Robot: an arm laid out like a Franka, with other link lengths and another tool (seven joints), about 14 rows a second.
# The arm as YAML. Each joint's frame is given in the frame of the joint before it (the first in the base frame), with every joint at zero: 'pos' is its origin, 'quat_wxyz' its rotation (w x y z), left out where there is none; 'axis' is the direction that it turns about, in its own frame. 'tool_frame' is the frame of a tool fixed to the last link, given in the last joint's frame.
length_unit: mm
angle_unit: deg
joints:
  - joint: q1
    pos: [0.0, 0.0, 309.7]
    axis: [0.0, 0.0, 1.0]
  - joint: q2
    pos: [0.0, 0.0, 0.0]
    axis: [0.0, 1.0, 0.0]
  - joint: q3
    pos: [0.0, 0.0, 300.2]
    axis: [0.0, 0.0, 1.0]
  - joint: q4
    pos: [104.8, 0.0, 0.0]
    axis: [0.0, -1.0, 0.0]
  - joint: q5
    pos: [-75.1, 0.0, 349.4]
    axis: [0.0, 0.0, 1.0]
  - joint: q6
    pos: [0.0, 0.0, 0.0]
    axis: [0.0, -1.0, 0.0]
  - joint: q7
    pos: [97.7, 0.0, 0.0]
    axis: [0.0, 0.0, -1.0]
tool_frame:
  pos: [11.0, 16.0, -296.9]
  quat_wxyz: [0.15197, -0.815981, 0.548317, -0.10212]
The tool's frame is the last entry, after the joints.
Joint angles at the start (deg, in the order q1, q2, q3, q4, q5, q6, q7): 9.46, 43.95, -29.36, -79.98, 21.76, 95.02, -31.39
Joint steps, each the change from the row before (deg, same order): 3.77, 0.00, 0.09, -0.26, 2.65, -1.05, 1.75; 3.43, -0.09, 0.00, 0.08, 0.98, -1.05, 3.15; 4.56, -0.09, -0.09, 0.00, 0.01, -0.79, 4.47; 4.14, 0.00, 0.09, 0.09, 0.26, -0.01, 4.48; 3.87, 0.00, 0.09, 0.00, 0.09, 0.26, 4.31; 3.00, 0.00, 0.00, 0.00, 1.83, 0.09, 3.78; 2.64, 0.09, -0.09, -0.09, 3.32, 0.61, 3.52; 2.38, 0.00, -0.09, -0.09, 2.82, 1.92, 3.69; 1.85, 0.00, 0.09, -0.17, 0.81, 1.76, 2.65
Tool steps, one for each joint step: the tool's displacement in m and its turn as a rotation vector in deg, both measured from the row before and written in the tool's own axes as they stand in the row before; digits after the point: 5 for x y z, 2 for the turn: -0.04358, -0.02594, 0.01737, 0.09, -2.17, -0.74; -0.03512, -0.01802, 0.01286, -0.97, -0.47, 0.23; -0.04048, -0.01688, 0.01582, -2.00, 0.80, 0.14; -0.03768, -0.01714, 0.01479, -1.14, 1.20, 0.24; -0.03517, -0.01355, 0.01326, -0.94, 1.45, 0.25; -0.03525, -0.01294, 0.01054, 0.21, -0.05, 1.26; -0.03666, -0.01456, 0.01097, 1.26, -1.08, 1.98; -0.02999, -0.01686, 0.00922, 2.18, -0.21, 2.08; -0.01873, -0.00861, 0.00791, 1.19, 0.75, 0.87
